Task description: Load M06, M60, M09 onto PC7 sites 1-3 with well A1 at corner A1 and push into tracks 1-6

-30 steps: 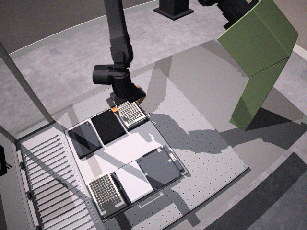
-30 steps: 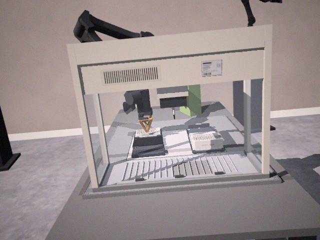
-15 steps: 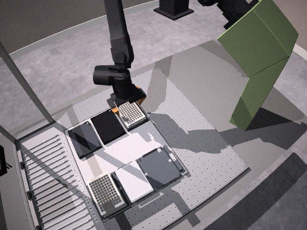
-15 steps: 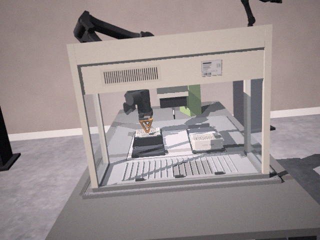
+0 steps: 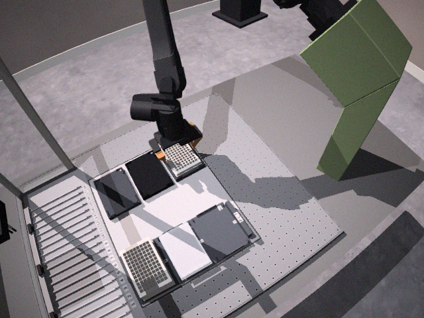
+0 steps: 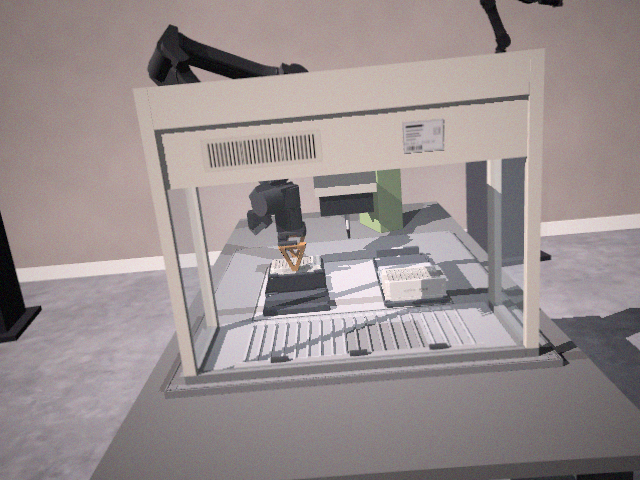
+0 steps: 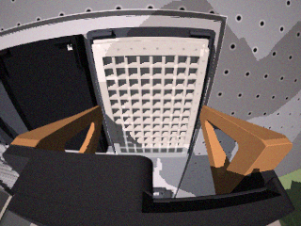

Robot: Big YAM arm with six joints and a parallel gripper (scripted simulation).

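Now: the dark nest S1 20 mm below my hand. The rest, counted from my hand: nest S2: 110 mm ahead, 20 mm below, 10 mm to the right; dark carrier PC7: 240 mm to the left, 170 mm ahead, 10 mm below; dark nest S3: 220 mm ahead, 30 mm to the right, 20 mm below.
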